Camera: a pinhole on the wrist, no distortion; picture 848 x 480 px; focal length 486.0 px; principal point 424.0 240.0 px. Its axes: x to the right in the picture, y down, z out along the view. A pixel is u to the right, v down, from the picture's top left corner.
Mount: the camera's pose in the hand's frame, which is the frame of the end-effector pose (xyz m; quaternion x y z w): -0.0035 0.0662 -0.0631 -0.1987 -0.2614 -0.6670 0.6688
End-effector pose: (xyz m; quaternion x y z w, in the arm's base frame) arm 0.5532 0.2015 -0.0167 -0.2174 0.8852 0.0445 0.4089
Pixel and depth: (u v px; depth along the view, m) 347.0 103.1 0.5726
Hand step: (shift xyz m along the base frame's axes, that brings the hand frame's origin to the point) 0.1392 0.5914 -0.1014
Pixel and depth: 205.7 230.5 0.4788
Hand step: -0.0695 0.5401 -0.1358
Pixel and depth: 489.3 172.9 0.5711
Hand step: 0.2262 0.4746 -0.2182
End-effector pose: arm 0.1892 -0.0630 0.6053 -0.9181 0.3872 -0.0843 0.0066
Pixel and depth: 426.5 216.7 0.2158
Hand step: -0.1453 -0.1211 -0.1246
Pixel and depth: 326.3 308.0 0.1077
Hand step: -0.1029 -0.1076 -0.0203
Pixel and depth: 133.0 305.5 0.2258
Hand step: -0.2087 -0.2286 -0.0554
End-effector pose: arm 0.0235 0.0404 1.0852 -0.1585 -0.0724 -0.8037 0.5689
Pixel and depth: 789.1 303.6 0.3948
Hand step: 0.1445 0.0963 0.4042
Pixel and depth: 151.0 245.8 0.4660
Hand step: 0.5578 -0.1220 0.0873
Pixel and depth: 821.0 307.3 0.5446
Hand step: 0.1561 0.1608 0.6060
